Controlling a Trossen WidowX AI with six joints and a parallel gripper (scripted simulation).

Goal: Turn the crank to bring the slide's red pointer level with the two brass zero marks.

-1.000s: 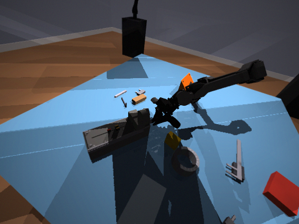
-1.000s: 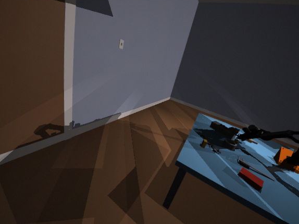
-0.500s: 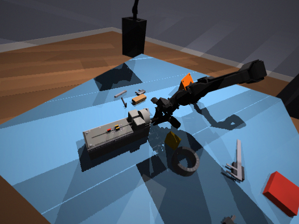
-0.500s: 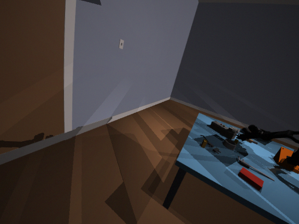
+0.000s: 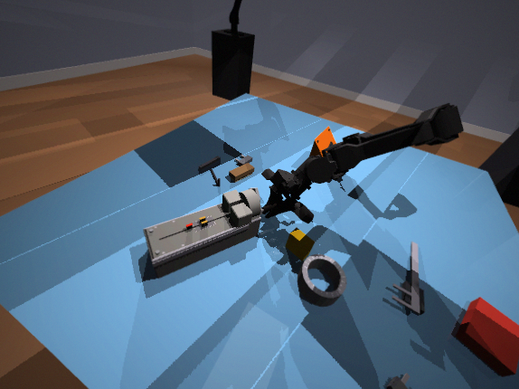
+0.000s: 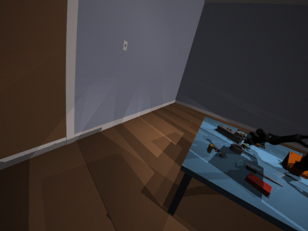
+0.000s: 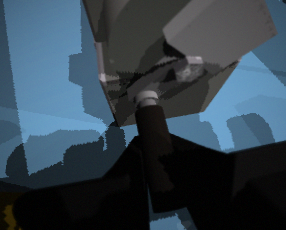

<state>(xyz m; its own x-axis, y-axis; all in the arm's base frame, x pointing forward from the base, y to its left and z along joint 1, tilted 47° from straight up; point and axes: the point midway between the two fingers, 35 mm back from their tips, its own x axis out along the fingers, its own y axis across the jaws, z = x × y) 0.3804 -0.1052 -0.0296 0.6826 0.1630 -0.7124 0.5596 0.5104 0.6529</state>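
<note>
My gripper tip is 30 mm below the dark crank handle, 10 mm to the right of it and 10 mm past it. From my gripper tip the other things lie so: yellow block: 120 mm to the left, 30 mm ahead, 10 mm below; then red pointer: 150 mm ahead, 130 mm to the right, 40 mm above; then brown block: 160 mm to the right, 160 mm behind, 30 mm below.
</note>
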